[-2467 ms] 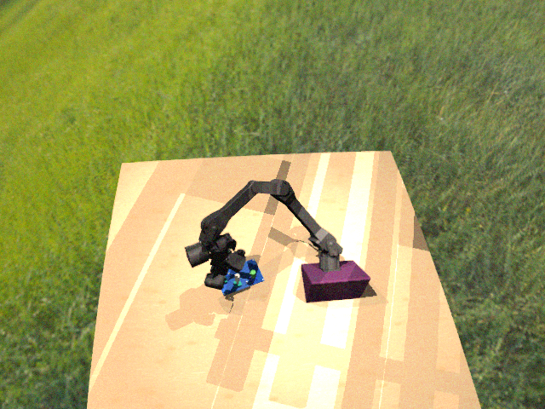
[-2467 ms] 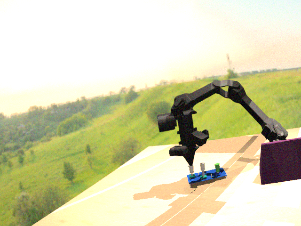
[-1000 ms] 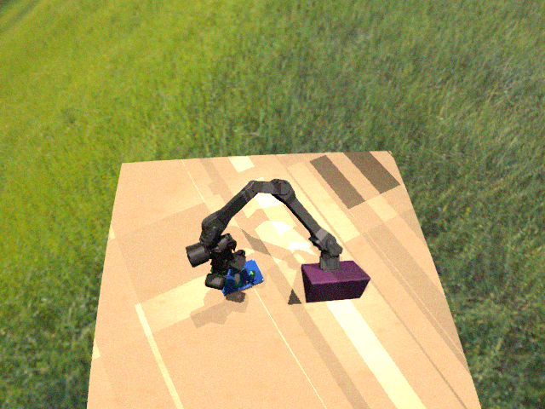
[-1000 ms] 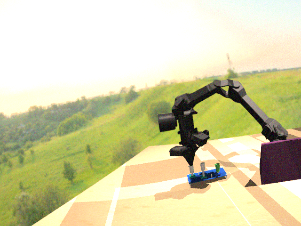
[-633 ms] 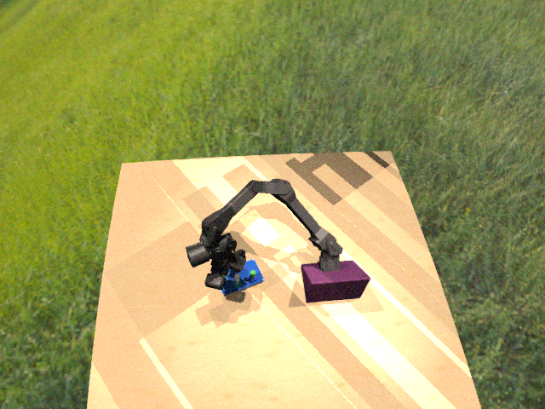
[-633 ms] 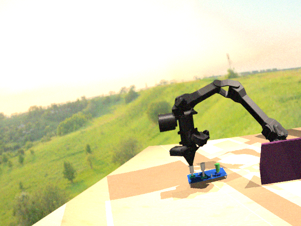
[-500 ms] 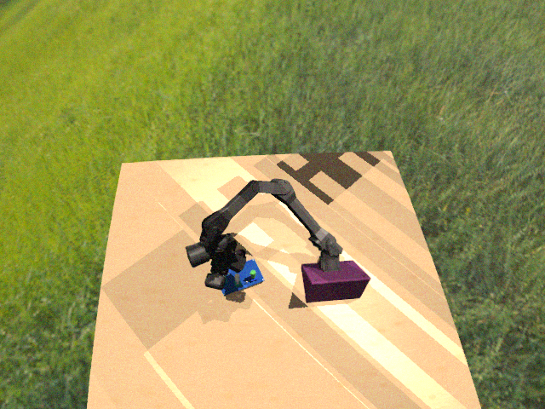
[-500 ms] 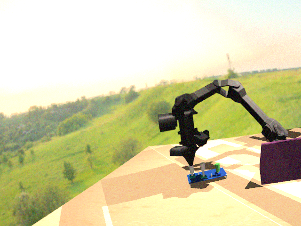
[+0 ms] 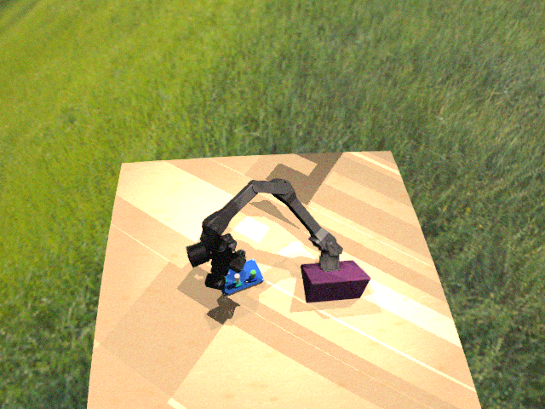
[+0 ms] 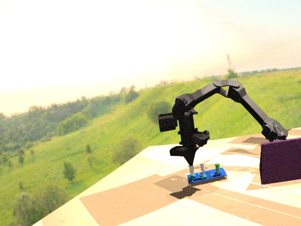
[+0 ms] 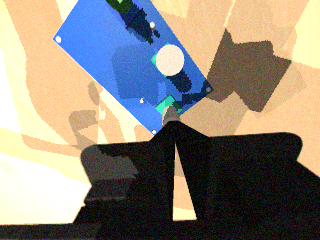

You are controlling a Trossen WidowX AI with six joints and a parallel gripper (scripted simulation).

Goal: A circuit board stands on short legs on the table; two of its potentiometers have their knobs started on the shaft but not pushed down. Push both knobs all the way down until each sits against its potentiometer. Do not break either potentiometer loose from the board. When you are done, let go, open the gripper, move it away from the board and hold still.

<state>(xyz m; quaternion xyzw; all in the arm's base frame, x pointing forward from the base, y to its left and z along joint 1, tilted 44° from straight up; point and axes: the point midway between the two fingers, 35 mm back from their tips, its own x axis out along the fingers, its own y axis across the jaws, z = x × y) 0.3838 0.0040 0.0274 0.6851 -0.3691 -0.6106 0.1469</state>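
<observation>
Now: gripper tip 10 mm above the grey knob. From my gripper tip the other things lie so: green knob: 110 mm behind, 20 mm below.
</observation>
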